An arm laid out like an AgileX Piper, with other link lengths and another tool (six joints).
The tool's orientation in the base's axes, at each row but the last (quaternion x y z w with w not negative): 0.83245, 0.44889, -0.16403, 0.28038; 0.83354, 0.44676, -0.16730, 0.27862; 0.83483, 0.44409, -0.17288, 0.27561; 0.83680, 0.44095, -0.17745, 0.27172; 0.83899, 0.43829, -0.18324, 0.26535; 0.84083, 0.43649, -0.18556, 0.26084; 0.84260, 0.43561, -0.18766, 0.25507; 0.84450, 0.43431, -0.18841, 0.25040; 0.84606, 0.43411, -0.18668, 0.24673; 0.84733, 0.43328, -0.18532, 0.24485; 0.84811, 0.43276, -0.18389, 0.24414
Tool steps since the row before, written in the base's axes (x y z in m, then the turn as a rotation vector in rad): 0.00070, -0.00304, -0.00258, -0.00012, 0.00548, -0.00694; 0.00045, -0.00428, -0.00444, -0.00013, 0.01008, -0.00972; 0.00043, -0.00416, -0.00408, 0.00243, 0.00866, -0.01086; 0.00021, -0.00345, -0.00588, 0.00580, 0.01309, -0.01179; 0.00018, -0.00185, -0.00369, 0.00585, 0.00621, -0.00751; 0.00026, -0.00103, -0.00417, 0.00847, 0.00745, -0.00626; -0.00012, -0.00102, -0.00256, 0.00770, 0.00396, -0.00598; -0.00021, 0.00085, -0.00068, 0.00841, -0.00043, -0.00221; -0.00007, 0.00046, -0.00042, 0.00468, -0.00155, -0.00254; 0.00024, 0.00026, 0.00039, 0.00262, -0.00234, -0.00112; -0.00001, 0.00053, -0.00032, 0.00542, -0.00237, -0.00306
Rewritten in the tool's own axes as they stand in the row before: -0.00026, 0.00110, 0.00389, 0.00717, -0.00473, 0.00211; -0.00020, 0.00089, 0.00612, 0.01163, -0.00766, 0.00148; -0.00028, 0.00100, 0.00575, 0.01272, -0.00523, 0.00314; 0.00106, 0.00002, 0.00674, 0.01790, -0.00474, 0.00097; 0.00091, -0.00002, 0.00403, 0.01123, -0.00022, 0.00175; 0.00174, -0.00044, 0.00391, 0.01279, 0.00171, -0.00021; 0.00066, -0.00028, 0.00266, 0.00998, 0.00285, 0.00171; 0.00079, -0.00077, 0.00007, 0.00555, 0.00660, 0.00118; 0.00048, -0.00040, 0.00008, 0.00294, 0.00400, 0.00248; 0.00010, 0.00017, -0.00049, 0.00054, 0.00306, 0.00199; 0.00050, -0.00036, -0.00004, 0.00310, 0.00488, 0.00330
